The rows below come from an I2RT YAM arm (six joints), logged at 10 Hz.
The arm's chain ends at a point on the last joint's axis. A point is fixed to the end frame.
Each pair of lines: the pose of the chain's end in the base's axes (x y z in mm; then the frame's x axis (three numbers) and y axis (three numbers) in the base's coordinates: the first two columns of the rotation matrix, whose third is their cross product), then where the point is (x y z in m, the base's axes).
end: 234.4, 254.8, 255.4, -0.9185, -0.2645, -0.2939, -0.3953, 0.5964, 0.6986
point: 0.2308 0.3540 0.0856
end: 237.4, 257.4, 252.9, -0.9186, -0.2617, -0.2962, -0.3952, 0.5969, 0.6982
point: 0.2344 0.3568 0.0832
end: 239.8, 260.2, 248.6, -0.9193, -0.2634, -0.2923, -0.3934, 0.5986, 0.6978
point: 0.2362 0.3591 0.0786
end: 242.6, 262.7, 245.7, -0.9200, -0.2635, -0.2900, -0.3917, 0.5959, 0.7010
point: 0.2383 0.3621 0.0760
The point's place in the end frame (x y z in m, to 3 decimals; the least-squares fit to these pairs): 0.027 -0.058 0.186
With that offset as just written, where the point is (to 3 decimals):
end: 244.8, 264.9, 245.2, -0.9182, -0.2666, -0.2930, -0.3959, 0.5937, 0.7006
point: 0.241 0.364 0.076
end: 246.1, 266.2, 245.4, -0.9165, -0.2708, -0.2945, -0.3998, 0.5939, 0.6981
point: 0.242 0.365 0.076
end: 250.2, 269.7, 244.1, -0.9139, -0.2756, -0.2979, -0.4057, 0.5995, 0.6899
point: 0.247 0.367 0.073
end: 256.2, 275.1, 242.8, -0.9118, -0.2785, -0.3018, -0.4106, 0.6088, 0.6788
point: 0.254 0.370 0.071
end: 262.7, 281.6, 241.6, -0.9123, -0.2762, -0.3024, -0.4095, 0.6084, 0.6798
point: 0.261 0.377 0.070
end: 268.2, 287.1, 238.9, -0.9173, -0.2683, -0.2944, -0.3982, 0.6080, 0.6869
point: 0.266 0.384 0.068
